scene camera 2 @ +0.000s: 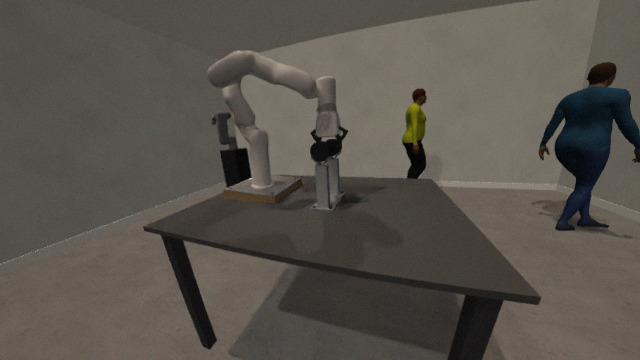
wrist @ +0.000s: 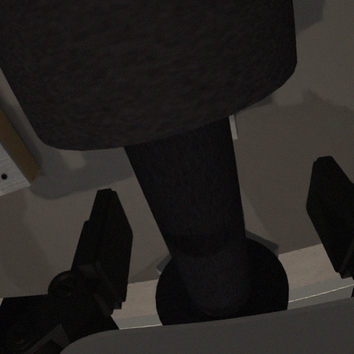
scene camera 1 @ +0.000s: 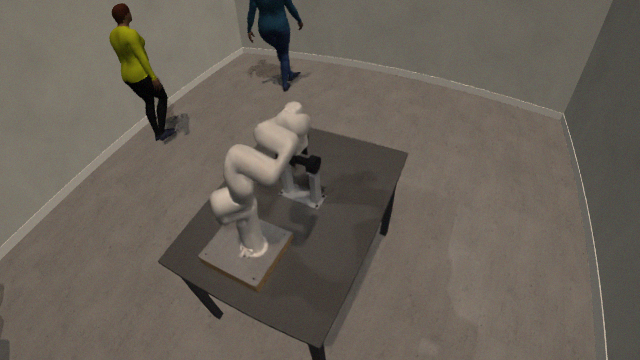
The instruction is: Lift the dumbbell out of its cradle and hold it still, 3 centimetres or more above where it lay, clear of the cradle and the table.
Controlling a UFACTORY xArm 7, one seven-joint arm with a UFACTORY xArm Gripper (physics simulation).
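Frame: origin at the arm's base, x ahead, y left, z up, level; millimetres.
Seen in the pictures: gripper, fingertip midpoint: (scene camera 1: 298, 159); arm's base at its link origin: (scene camera 2: 263, 185) (scene camera 1: 254, 246).
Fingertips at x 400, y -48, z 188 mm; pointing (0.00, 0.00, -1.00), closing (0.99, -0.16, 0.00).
Offsets run from my fingertips to a thing's top centre. Level surfaces: height alone.
The black dumbbell @(dx -9, dy -1, dz +46 mm) (scene camera 1: 314, 164) (scene camera 2: 320, 151) (wrist: 192, 190) lies level across the two upright posts of the light grey cradle @(dx -9, dy -1, dz -12 mm) (scene camera 1: 315, 187) (scene camera 2: 322, 185), which stands on the dark table @(dz -238 mm) (scene camera 1: 350, 225) (scene camera 2: 400, 215). My gripper (scene camera 2: 328, 142) (wrist: 216, 197) is open and empty, pointing down at the dumbbell. In the wrist view one finger stands on each side of the handle, with free space between each finger and the handle. The near head fills the top of that view and the far head is at the bottom. The dumbbell heads partly hide the fingers in scene camera 2; the arm largely hides the gripper in scene camera 1.
My arm's base plate (scene camera 1: 275, 235) (scene camera 2: 250, 193) (wrist: 12, 172) is on the table beside the cradle. A person in yellow (scene camera 1: 131, 57) (scene camera 2: 413, 125) and a person in blue (scene camera 1: 272, 25) (scene camera 2: 595, 125) are on the floor away from the table. A black pedestal (scene camera 2: 235, 166) stands behind the table.
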